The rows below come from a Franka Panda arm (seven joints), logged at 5 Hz.
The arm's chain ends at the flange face. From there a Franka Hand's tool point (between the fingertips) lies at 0.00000 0.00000 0.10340 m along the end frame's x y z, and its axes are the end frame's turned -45 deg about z.
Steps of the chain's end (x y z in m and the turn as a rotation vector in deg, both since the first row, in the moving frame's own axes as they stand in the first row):
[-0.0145 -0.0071 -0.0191 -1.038 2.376 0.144]
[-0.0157 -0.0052 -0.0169 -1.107 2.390 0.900]
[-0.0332 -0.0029 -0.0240 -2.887 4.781 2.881]
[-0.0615 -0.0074 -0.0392 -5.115 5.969 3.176]
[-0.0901 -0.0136 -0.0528 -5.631 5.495 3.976]
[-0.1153 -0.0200 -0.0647 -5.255 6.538 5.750]
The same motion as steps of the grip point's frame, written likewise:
[-0.0035 -0.0109 -0.0192 -2.414 0.946 0.144]
[-0.0058 -0.0103 -0.0170 -2.473 0.907 0.900]
[-0.0193 -0.0157 -0.0245 -5.422 1.339 2.881]
[-0.0376 -0.0346 -0.0402 -7.838 0.604 3.176]
[-0.0548 -0.0592 -0.0538 -7.867 -0.096 3.976]
[-0.0665 -0.0806 -0.0658 -8.339 0.907 5.750]

